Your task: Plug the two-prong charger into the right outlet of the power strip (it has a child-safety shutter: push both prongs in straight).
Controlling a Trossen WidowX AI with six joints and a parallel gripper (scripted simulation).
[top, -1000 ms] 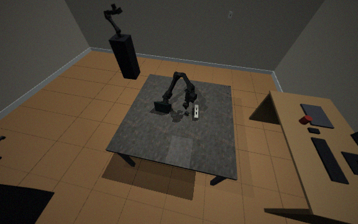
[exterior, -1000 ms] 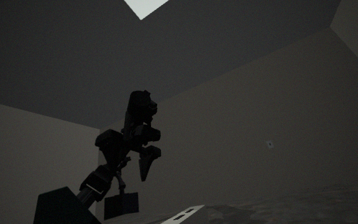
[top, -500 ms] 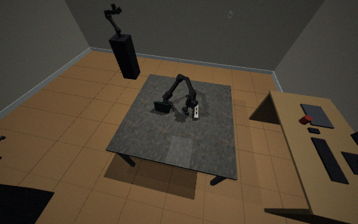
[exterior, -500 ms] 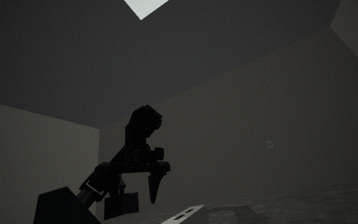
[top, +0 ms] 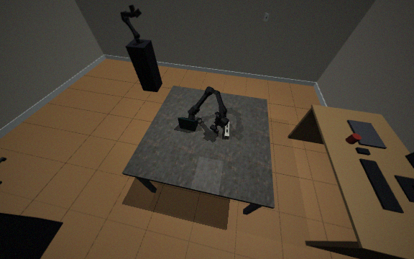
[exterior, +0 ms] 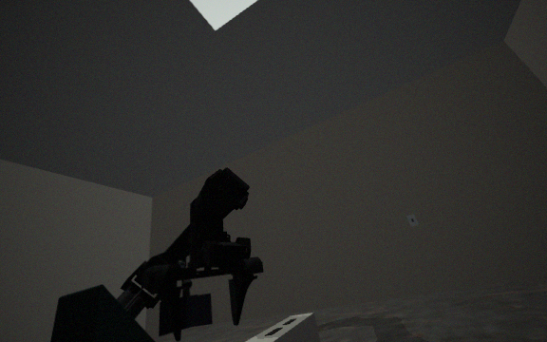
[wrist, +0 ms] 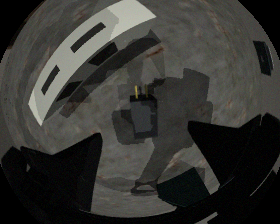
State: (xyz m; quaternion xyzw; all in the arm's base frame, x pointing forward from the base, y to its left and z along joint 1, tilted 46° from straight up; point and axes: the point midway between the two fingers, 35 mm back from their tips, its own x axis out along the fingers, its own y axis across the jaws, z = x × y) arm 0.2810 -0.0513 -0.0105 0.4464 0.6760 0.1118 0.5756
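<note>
The charger is 1 cm ahead of my gripper tip, 1 cm to the right of it and 4 cm below it.
</note>
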